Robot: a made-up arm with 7 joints. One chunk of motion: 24 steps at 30 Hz.
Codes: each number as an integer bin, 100 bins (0 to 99) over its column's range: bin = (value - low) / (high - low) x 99, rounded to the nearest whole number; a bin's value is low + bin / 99 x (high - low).
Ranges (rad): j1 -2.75..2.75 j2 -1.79..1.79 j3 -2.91..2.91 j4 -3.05..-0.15 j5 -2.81..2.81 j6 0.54..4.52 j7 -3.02..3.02
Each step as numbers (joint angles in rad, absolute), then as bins.
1 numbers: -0.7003 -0.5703 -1.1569 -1.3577 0.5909 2.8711 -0.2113
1 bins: 37 34 30 58 60 58 46
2 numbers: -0.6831 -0.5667 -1.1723 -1.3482 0.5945 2.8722 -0.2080
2 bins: 37 34 30 58 60 58 46
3 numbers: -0.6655 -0.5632 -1.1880 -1.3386 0.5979 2.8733 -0.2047
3 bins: 38 34 29 58 60 58 46
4 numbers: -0.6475 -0.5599 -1.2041 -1.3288 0.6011 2.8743 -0.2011
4 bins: 38 34 29 59 60 58 46
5 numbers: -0.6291 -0.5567 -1.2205 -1.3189 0.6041 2.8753 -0.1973
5 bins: 38 34 29 59 60 58 46
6 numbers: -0.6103 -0.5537 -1.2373 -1.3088 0.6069 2.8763 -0.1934
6 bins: 39 34 28 59 60 58 46
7 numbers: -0.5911 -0.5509 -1.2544 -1.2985 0.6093 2.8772 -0.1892
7 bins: 39 34 28 60 60 58 46
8 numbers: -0.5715 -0.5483 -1.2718 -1.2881 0.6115 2.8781 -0.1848
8 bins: 39 34 28 60 60 58 46
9 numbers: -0.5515 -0.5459 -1.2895 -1.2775 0.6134 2.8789 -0.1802
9 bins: 40 34 28 61 60 58 47
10 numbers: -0.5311 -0.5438 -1.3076 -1.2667 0.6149 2.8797 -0.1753
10 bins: 40 34 27 61 60 58 47
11 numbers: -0.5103 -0.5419 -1.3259 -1.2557 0.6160 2.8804 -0.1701
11 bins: 40 35 27 61 60 58 47
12 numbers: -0.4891 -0.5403 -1.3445 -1.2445 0.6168 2.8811 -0.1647
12 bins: 41 35 27 62 60 58 47
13 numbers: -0.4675 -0.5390 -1.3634 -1.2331 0.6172 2.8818 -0.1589
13 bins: 41 35 26 62 60 58 47
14 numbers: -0.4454 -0.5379 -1.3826 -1.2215 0.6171 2.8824 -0.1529
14 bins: 41 35 26 62 60 58 47
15 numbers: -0.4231 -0.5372 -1.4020 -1.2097 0.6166 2.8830 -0.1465
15 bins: 42 35 26 63 60 58 47
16 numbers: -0.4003 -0.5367 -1.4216 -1.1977 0.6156 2.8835 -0.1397
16 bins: 42 35 25 63 60 58 47
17 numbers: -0.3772 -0.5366 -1.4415 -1.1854 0.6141 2.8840 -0.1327
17 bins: 43 35 25 64 60 58 47
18 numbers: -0.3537 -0.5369 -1.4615 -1.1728 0.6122 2.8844 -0.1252
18 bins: 43 35 25 64 60 58 47
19 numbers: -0.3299 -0.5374 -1.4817 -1.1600 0.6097 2.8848 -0.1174
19 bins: 44 35 24 65 60 58 48
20 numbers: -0.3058 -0.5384 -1.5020 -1.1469 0.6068 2.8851 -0.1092
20 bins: 44 35 24 65 60 58 48
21 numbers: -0.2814 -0.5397 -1.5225 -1.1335 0.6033 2.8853 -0.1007
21 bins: 44 35 24 65 60 58 48
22 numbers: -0.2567 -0.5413 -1.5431 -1.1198 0.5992 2.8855 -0.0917
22 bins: 45 35 23 66 60 58 48
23 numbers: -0.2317 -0.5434 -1.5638 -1.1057 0.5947 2.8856 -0.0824
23 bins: 45 34 23 66 60 58 48
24 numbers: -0.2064 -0.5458 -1.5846 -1.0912 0.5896 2.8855 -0.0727
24 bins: 46 34 23 67 60 58 48
